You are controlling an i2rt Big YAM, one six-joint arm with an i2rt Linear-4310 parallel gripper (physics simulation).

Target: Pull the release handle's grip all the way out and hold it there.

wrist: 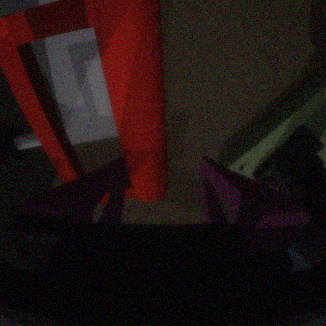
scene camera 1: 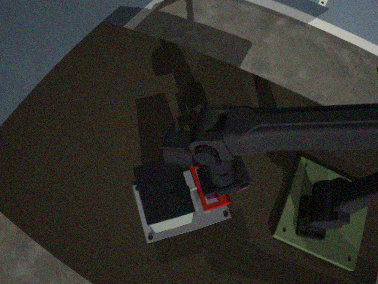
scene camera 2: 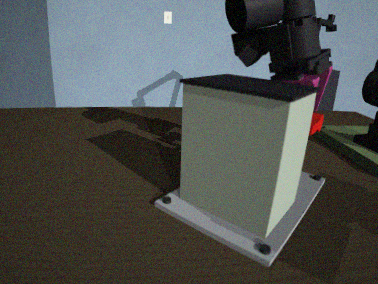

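The red release handle (scene camera 1: 217,204) (scene camera 2: 317,123) (wrist: 142,90) is a rectangular frame with a thick grip bar on its outer side. It stands beside a pale box (scene camera 1: 162,192) (scene camera 2: 230,150) with a black top, on a grey base plate (scene camera 1: 142,215) (scene camera 2: 215,222). My gripper (wrist: 162,163) has magenta fingers and is partly open, over the handle. In the wrist view the near end of the grip bar shows between the fingertips, close to the left finger, with a gap to the right finger. In scene camera 1 the arm hides most of the fingers and part of the handle.
A green tray-like base (scene camera 1: 320,252) (wrist: 270,140) lies to the right of the handle, with a dark jointed body (scene camera 1: 325,207) on it. The box stands close on the handle's inner side. Dark bolt heads sit at the base plate's corners.
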